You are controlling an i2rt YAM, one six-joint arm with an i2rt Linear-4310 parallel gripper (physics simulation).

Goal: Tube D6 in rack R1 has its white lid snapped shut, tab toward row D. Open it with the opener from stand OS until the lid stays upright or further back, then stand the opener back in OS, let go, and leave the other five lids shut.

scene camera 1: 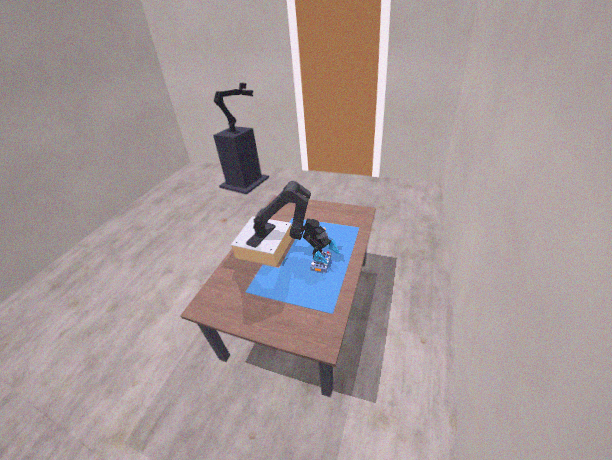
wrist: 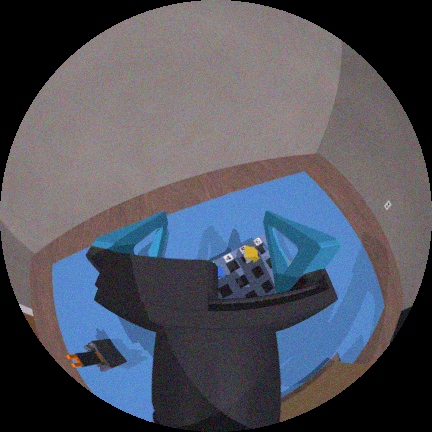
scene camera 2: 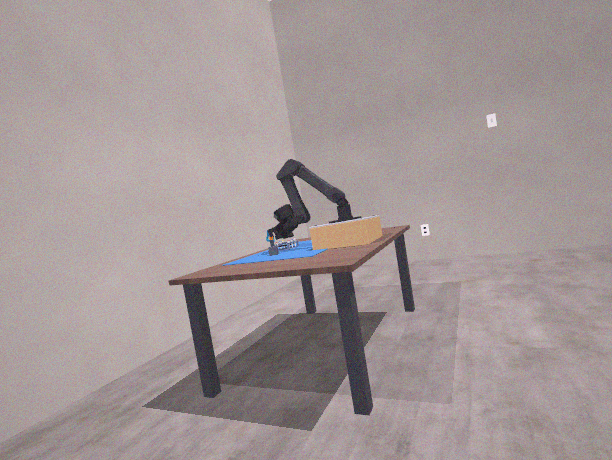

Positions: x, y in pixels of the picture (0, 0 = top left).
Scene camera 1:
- blue mat: 293, 283
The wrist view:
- gripper: 215, 215
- blue mat: 208, 230
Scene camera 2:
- blue mat: 304, 249
